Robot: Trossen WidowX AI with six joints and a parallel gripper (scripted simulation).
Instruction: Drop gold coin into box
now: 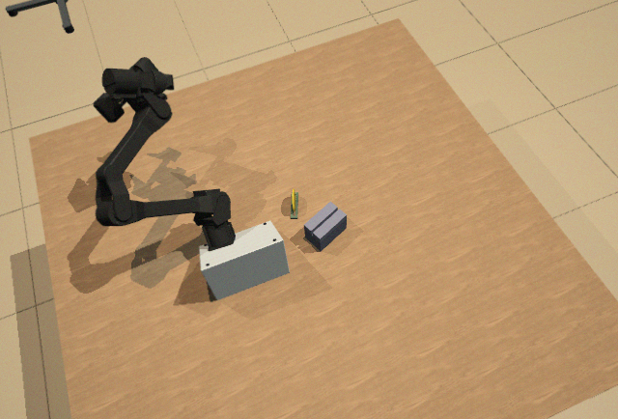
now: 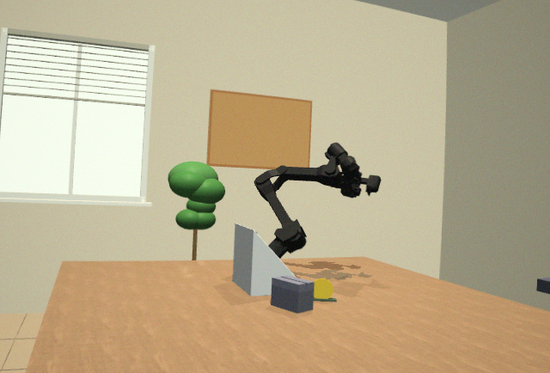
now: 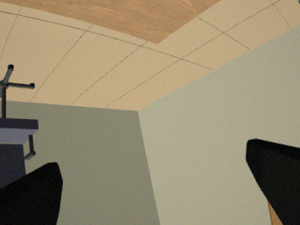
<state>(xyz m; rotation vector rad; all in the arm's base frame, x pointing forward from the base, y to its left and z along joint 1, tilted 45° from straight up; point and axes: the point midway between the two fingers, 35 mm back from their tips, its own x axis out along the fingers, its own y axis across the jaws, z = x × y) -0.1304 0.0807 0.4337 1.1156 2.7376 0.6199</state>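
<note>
Now: the gold coin 39 cm ahead of my gripper tip, 27 cm to the right of it and 27 cm below it.
</note>
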